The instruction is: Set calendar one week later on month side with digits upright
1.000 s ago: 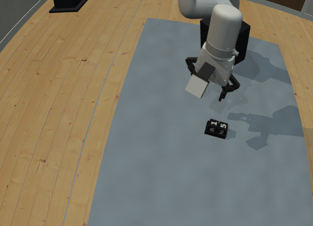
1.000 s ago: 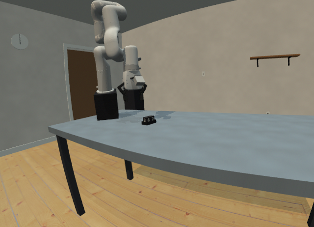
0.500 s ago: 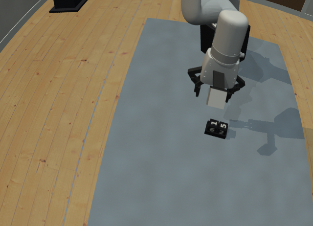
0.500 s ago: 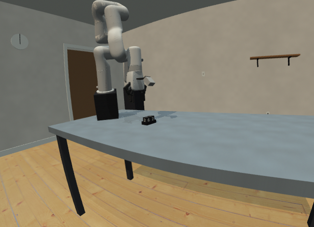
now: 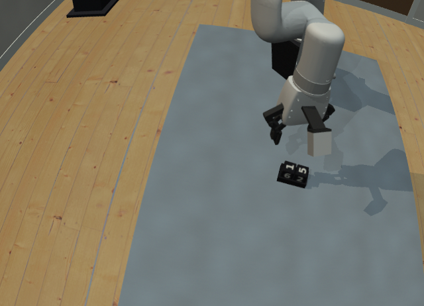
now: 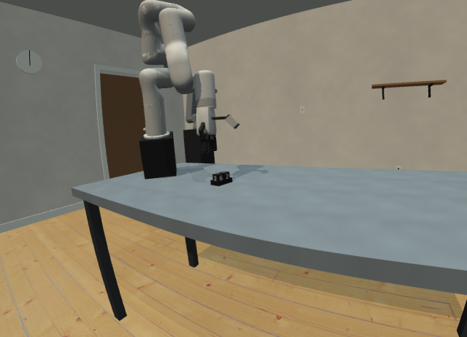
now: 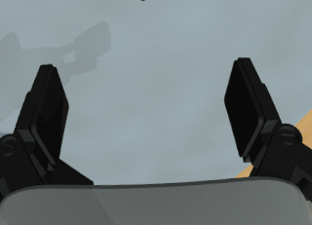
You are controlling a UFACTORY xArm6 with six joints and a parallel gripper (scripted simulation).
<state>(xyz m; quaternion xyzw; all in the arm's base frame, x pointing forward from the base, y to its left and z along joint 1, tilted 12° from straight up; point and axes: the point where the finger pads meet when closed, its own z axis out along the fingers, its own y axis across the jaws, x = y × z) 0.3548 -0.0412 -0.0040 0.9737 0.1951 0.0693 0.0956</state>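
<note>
The black tray is 20 mm ahead of my hand, 30 mm to the left of it and 120 mm below it.
</note>
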